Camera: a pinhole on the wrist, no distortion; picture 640 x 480 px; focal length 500.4 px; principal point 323.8 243.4 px. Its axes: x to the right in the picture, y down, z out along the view. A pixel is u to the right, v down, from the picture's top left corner.
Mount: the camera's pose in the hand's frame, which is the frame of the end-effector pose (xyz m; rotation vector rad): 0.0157 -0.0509 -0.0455 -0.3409 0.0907 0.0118
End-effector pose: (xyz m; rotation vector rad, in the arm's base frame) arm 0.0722 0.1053 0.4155 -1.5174 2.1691 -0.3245
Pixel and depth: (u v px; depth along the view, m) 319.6 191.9 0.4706
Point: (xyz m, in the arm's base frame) 0.2147 0.1072 0.0198
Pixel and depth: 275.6 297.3 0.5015
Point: 0.1388 0.1868 -0.0164
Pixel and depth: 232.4 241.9 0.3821
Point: 0.1763 0.1752 0.1110
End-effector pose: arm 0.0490 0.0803 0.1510 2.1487 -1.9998 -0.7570
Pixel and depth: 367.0 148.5 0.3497
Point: -0.0820 0.0807 -0.1321
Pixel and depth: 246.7 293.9 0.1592
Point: -0.0097 0.0988 0.0692
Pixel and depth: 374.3 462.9 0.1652
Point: -0.0520 0.0492 0.0950
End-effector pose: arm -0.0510 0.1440 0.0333 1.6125 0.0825 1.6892
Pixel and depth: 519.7 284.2 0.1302
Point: 0.0162 0.1548 0.1112
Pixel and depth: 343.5 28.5 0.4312
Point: 0.3613 0.0519 0.1312
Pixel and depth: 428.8 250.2 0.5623
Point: 0.3085 -0.0662 0.3499
